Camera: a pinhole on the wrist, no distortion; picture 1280 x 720 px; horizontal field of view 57.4 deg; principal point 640.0 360.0 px. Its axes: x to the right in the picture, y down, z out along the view. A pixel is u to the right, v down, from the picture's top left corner.
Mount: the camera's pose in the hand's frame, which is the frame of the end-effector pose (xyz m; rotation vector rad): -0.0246 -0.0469 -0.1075 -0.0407 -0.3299 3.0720
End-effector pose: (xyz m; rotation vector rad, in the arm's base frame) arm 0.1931 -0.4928 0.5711 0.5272 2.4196 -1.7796
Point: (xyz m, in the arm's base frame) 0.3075 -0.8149 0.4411
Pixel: outside the picture
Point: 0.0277 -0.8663 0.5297
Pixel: 350 254
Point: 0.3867 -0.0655 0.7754
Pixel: behind the camera
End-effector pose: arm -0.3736 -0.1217 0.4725 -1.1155 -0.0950 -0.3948
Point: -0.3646 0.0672 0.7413
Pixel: 439 414
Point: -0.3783 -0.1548 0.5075
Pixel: 115 40
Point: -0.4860 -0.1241 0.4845
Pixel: outside the picture
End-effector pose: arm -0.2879 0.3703 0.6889 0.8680 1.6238 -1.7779
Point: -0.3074 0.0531 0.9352
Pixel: 1017 369
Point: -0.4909 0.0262 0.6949
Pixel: 251 293
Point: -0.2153 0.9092 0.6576
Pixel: behind the camera
